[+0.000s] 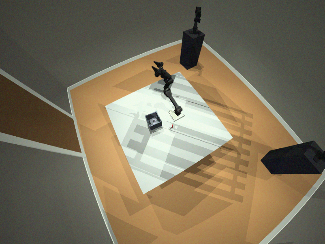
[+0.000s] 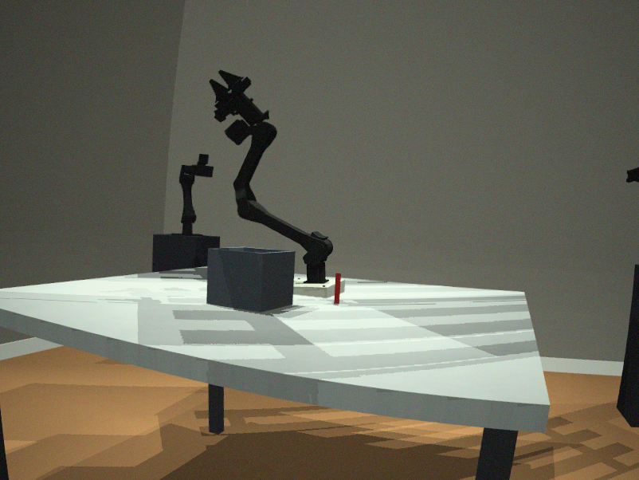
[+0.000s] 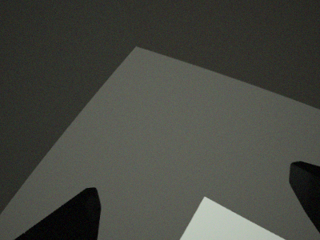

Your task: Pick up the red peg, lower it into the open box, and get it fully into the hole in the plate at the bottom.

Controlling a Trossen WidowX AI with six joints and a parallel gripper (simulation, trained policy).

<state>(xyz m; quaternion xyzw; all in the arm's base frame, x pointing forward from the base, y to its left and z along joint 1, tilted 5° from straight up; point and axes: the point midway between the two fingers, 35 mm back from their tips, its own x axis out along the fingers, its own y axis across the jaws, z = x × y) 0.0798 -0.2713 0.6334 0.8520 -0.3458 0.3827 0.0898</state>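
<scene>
The red peg lies 50 mm ahead of my gripper tip, 450 mm to the left of it and 620 mm below it. The rest, counted from my gripper tip: pale plate (210 mm ahead, 270 mm to the left, 620 mm below).
</scene>
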